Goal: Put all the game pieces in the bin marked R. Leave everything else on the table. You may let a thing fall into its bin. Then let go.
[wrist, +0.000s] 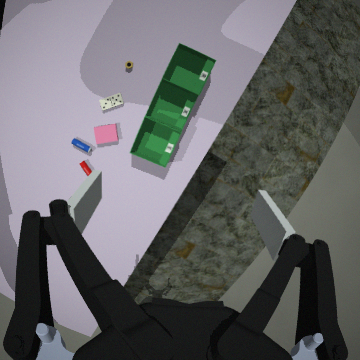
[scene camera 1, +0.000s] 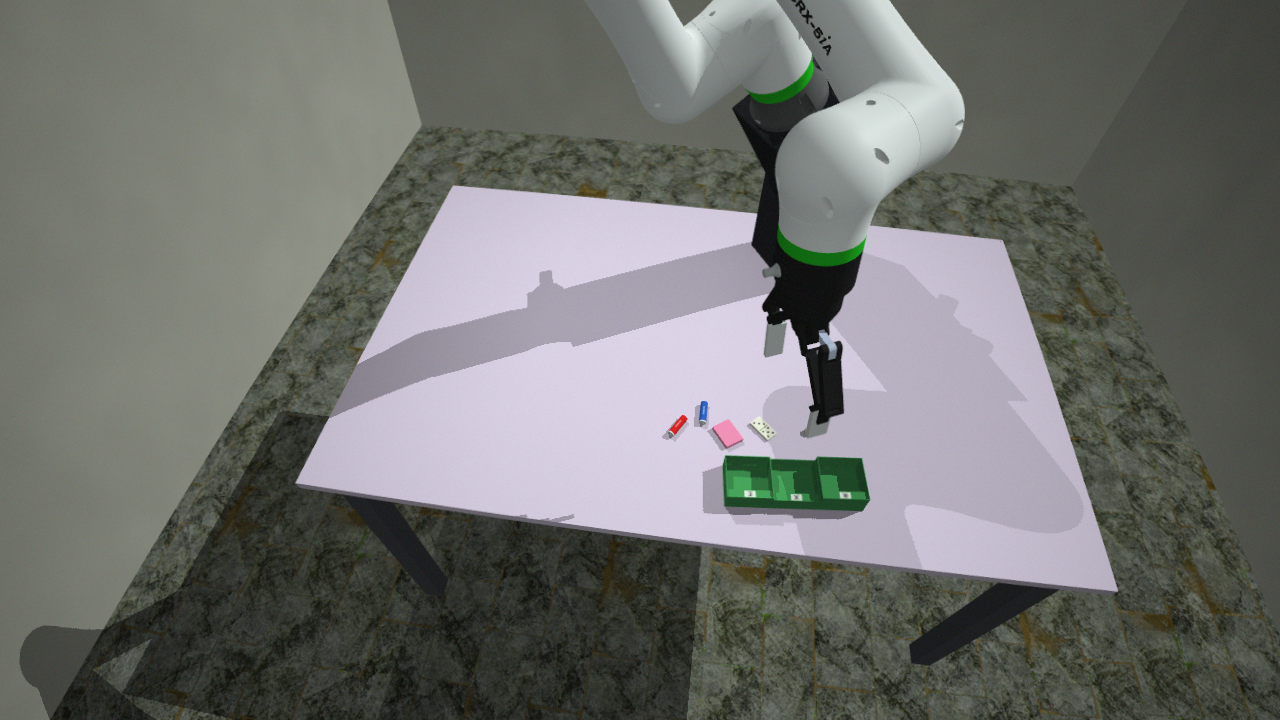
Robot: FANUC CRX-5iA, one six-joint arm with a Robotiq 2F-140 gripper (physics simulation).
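Note:
A white domino with black dots lies flat on the table. A green three-compartment bin block stands near the table's front edge. Each compartment has a small white label; the letters are too small to read, so I cannot tell which is R. My gripper is wide open and empty, above the table, behind the bins in the scene view. One finger hangs just right of the domino in that view.
A pink block lies beside the domino. A blue cylinder and a red cylinder lie beyond it. A small brass-coloured round piece stands on the domino's other side.

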